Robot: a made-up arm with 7 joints.
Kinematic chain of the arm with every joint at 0, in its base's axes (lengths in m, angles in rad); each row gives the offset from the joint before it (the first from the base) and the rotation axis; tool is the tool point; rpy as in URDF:
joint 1: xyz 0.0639 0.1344 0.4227 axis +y
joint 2: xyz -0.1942 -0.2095 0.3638 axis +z
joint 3: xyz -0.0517 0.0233 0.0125 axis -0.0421 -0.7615 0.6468
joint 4: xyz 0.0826 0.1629 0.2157 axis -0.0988 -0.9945 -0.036
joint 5: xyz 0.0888 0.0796 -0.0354 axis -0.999 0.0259 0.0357
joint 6: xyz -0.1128 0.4 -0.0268 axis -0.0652 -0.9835 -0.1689
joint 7: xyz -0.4 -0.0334 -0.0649 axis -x
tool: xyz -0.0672 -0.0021 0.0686 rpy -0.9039 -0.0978 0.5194
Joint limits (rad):
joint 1: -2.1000..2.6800
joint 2: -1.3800..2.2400
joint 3: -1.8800..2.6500
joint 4: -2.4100..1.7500
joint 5: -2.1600..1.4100
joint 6: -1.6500..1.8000
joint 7: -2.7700..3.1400
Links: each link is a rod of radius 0.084 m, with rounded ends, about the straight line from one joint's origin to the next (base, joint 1, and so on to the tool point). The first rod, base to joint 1, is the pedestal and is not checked.
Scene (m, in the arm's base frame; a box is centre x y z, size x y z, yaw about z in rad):
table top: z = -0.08
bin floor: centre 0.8 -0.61 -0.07 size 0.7 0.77 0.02 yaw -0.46
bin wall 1: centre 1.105 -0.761 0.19 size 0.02 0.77 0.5 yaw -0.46
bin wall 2: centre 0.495 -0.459 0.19 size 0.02 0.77 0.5 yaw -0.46
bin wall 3: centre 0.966 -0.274 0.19 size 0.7 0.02 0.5 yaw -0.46
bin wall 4: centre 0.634 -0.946 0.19 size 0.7 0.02 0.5 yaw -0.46
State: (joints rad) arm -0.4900 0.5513 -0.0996 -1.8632 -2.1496 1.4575 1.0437
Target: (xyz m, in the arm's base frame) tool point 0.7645 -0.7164 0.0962
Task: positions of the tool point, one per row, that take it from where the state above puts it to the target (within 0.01 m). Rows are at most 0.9 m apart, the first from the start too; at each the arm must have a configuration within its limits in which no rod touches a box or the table.
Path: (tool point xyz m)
1: -0.2382 0.6716 1.1218
2: -0.4112 0.4234 1.4904
3: -0.1991 -0.1114 1.7664
4: 0.3381 -0.6626 1.6045
5: 0.7866 -0.9141 0.9206
6: 0.7645 -0.7164 0.0962

